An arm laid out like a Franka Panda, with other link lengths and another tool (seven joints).
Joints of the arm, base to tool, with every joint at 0 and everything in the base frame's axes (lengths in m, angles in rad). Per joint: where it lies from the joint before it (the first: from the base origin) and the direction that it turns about. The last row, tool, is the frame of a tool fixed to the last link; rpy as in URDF.
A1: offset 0 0 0.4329 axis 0 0 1
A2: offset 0 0 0 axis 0 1 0
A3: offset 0 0 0.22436 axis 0 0 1
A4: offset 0.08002 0 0 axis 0 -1 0
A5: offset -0.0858 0 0.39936 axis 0 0 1
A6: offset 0 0 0 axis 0 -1 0
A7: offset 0.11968 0 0 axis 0 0 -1
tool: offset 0 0.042 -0.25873 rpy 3.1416 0.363 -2.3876
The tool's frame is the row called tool.
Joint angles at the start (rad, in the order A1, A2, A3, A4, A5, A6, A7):
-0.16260 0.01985 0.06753 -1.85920 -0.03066 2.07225 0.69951
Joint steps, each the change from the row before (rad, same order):
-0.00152 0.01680 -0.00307 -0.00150 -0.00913 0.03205 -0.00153
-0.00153 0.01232 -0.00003 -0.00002 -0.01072 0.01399 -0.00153
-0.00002 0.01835 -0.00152 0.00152 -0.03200 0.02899 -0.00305
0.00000 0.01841 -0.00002 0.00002 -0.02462 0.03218 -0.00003
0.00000 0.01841 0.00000 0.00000 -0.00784 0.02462 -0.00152
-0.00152 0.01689 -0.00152 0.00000 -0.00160 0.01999 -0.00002
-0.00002 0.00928 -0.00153 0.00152 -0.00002 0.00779 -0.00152
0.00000 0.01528 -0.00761 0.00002 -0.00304 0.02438 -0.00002
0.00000 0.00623 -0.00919 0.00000 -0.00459 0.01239 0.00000
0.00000 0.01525 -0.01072 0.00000 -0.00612 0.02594 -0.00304
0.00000 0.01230 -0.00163 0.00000 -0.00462 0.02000 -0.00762
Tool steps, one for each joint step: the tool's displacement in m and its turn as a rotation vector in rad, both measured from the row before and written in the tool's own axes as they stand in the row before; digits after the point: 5 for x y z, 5 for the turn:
-0.00141 -0.00432 0.00859 0.00707 -0.01322 -0.00469
0.00144 -0.00230 0.00635 0.00592 -0.00115 -0.00845
-0.00045 -0.00501 0.00870 0.01789 -0.01061 -0.02738
-0.00065 -0.00237 0.00890 0.01264 -0.01280 -0.02069
0.00134 0.00033 0.00890 0.00158 -0.00613 -0.00847
0.00224 -0.00106 0.00826 0.00044 -0.00295 0.00060
0.00136 -0.00046 0.00414 -0.00069 0.00002 -0.00038
0.00094 -0.00469 0.00732 0.00501 -0.00819 0.00239
0.00050 -0.00663 0.00313 0.00801 -0.00474 0.00231
0.00135 -0.00706 0.00726 0.00782 -0.00905 -0.00142
0.00086 -0.00038 0.00550 -0.00065 -0.00741 -0.01077

